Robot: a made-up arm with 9 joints. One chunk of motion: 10 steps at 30 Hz.
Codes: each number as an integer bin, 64 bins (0 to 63) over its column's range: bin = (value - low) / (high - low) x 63, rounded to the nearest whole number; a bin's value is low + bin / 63 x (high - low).
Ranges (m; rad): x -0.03..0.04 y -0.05..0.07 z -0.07..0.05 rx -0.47..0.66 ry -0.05..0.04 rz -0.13..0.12
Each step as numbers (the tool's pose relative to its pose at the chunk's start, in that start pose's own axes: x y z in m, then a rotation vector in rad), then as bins.
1 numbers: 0.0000 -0.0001 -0.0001 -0.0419 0.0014 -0.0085
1 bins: 27 26 37 24 36 31
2 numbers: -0.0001 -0.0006 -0.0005 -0.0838 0.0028 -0.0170
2 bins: 27 26 36 22 37 28
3 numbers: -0.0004 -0.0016 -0.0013 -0.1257 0.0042 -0.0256
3 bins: 27 25 36 19 38 26
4 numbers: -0.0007 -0.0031 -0.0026 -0.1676 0.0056 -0.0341
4 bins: 26 25 35 17 39 24
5 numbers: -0.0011 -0.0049 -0.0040 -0.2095 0.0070 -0.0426
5 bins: 26 24 35 15 40 22
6 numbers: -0.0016 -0.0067 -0.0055 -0.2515 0.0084 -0.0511
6 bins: 26 23 34 12 41 20
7 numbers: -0.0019 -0.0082 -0.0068 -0.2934 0.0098 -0.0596
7 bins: 25 22 33 10 42 18
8 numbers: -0.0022 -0.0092 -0.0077 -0.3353 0.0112 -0.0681
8 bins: 25 21 33 8 43 16
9 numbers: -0.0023 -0.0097 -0.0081 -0.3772 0.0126 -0.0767
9 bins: 25 21 32 5 44 13
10 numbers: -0.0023 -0.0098 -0.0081 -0.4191 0.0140 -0.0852
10 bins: 25 21 32 3 45 11
